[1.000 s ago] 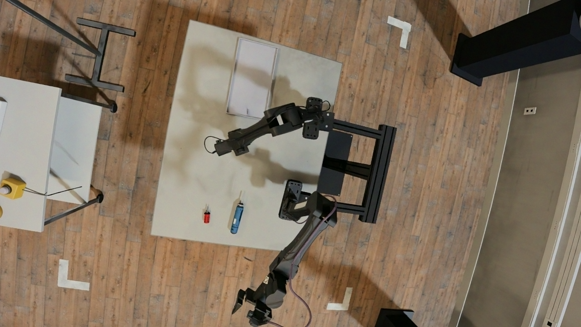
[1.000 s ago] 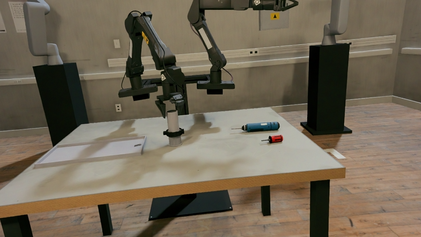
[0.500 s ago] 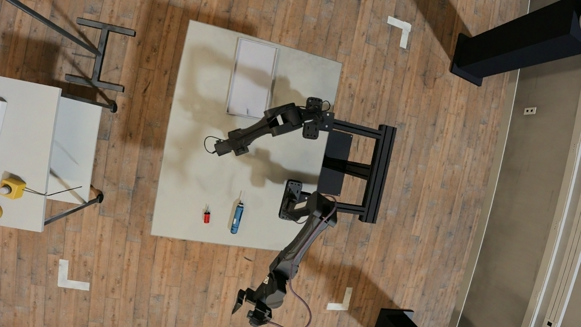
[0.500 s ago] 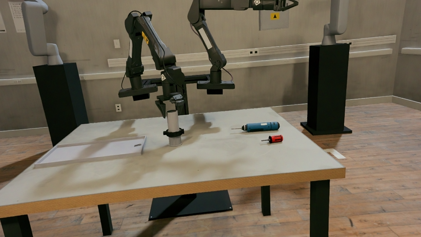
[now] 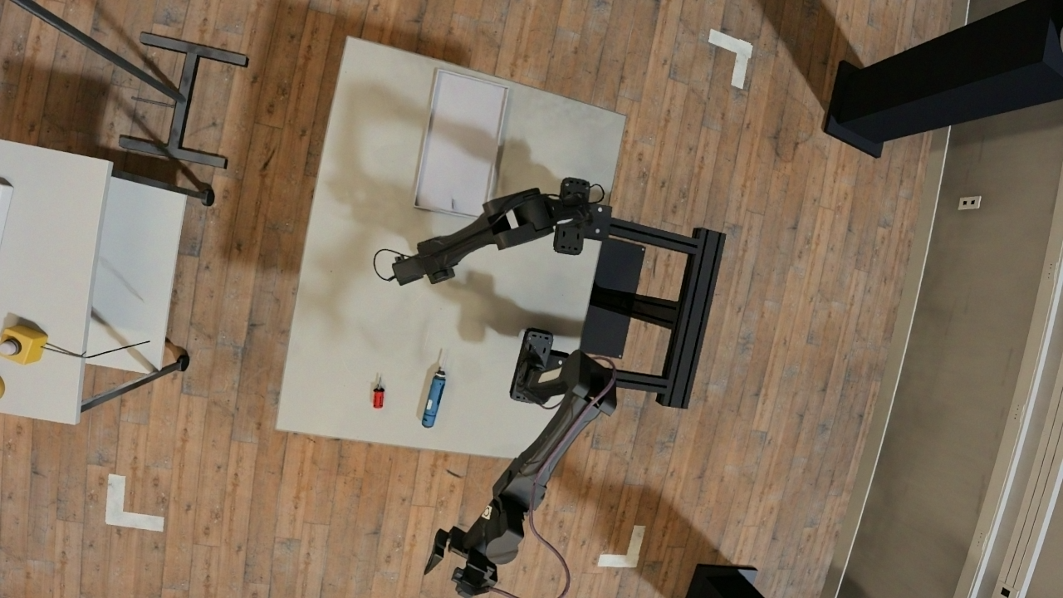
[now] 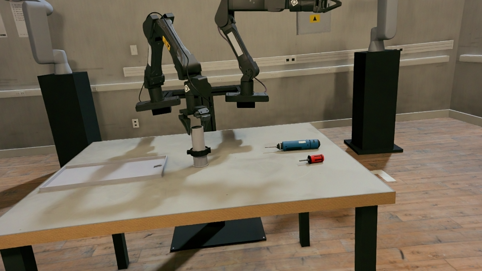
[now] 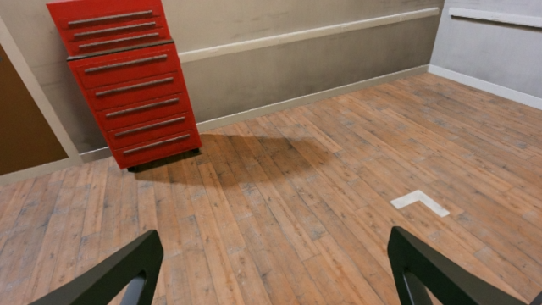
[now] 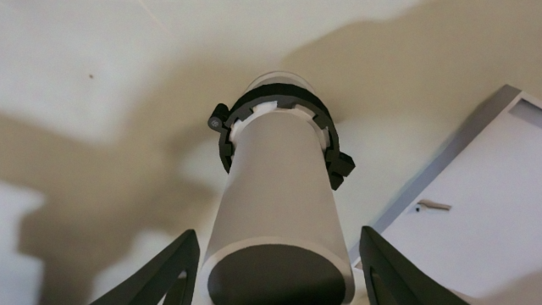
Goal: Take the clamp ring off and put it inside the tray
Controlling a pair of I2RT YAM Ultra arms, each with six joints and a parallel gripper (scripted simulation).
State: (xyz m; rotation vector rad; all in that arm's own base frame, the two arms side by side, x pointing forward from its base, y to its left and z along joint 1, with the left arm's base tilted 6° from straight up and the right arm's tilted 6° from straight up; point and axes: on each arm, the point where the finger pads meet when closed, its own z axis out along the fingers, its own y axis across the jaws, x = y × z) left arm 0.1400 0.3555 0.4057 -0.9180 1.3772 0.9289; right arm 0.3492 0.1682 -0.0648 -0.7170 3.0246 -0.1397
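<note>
The pale link tube lies 3 cm below my right hand and 1 cm ahead of it. Also, from my right hand: small screw (17 cm to the right, 13 cm below, 1 cm behind); black clamp ring (8 cm below); grey joint module (11 cm below, 1 cm ahead).
</note>
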